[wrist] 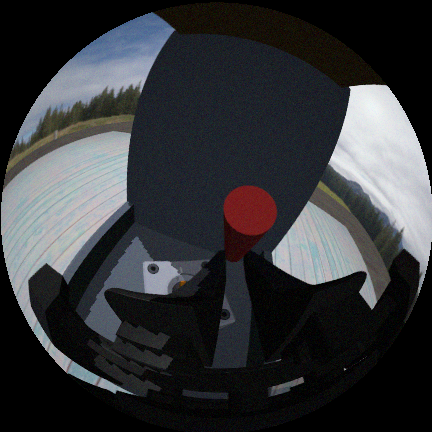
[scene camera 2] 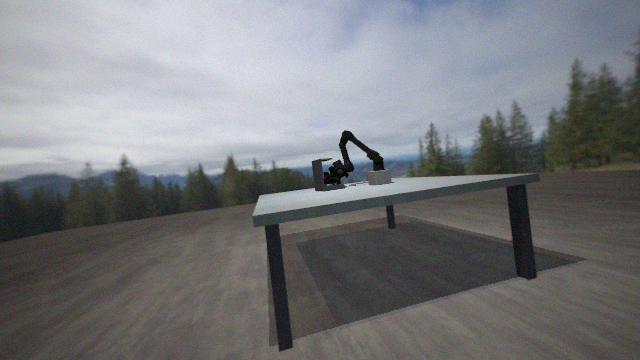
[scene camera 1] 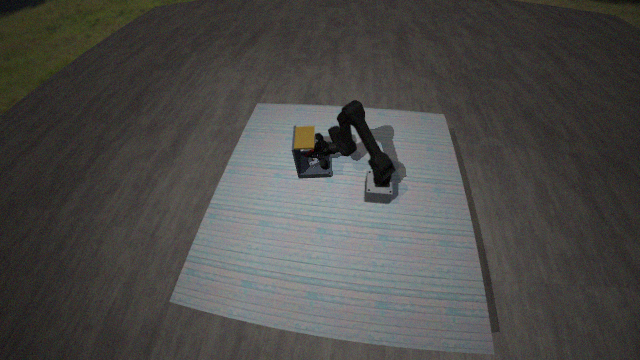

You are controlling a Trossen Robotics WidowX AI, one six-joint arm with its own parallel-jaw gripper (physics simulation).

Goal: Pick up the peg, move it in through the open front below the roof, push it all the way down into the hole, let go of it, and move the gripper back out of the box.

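Frame: origin at the arm's base, x back, y left, z down, level; millimetres.
Seen in the pictures: gripper, between the fingertips: (wrist: pixel 234 255) (scene camera 1: pixel 306 155); arm's base, origin of its link: (scene camera 2: pixel 379 170) (scene camera 1: pixel 381 181).
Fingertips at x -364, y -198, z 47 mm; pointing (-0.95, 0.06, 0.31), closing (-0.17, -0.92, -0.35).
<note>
Offsets run from my fingertips to a thing's top centre. "pt": to the spot under its first point.
The red peg {dx +15, dy +7, dz -61 mm} (wrist: pixel 250 212) (scene camera 1: pixel 309 153) is in my gripper (wrist: pixel 234 255) (scene camera 1: pixel 318 152) (scene camera 2: pixel 330 178), which is shut on it. Its round end stands out past the fingertips toward the wrist camera; its other end is hidden. The dark box {dx +40, dy +31, dz -172 mm} (scene camera 1: pixel 315 175) (scene camera 2: pixel 318 175) (wrist: pixel 220 125) has a yellow roof {pt dx +10, dy +38, dz -172 mm} (scene camera 1: pixel 304 137) (scene camera 2: pixel 325 159), dark at the top of the wrist view (wrist: pixel 280 25). The fingers reach in through the open front, below roof height. In the wrist view, a light plate {dx +32, dy +22, dz +11 mm} (wrist: pixel 156 282) with the hole (wrist: pixel 182 284) lies left of the peg, partly hidden by a finger. The peg appears apart from the hole.
The arm's light base block (scene camera 1: pixel 379 190) (scene camera 2: pixel 379 177) stands on the table (scene camera 1: pixel 325 260) (scene camera 2: pixel 400 198), to the right of the box. The box's low side edge {pt dx +24, dy +102, dz +28 mm} (wrist: pixel 102 245) runs along the left in the wrist view. Its tall wall rises behind the peg.
</note>
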